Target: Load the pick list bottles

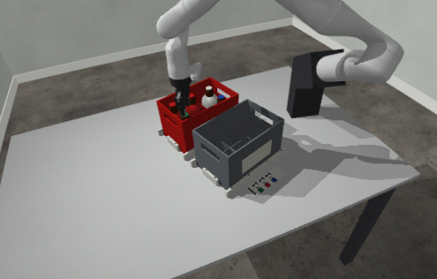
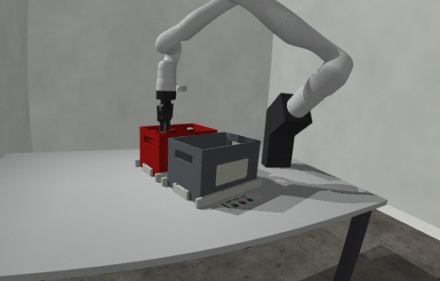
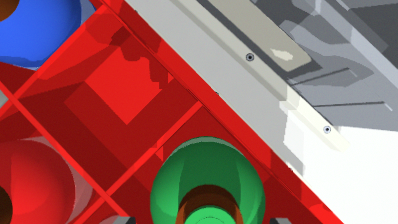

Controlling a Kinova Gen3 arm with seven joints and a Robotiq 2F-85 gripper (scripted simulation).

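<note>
My hand is 10 cm above the green-label bottle. The rest, counted from my hand: red crate (7 cm behind, 7 cm to the right, 11 cm below); blue-label bottle (16 cm behind, 5 cm to the right, 10 cm below); white-label bottle (14 cm behind, 14 cm to the right, 10 cm below).
</note>
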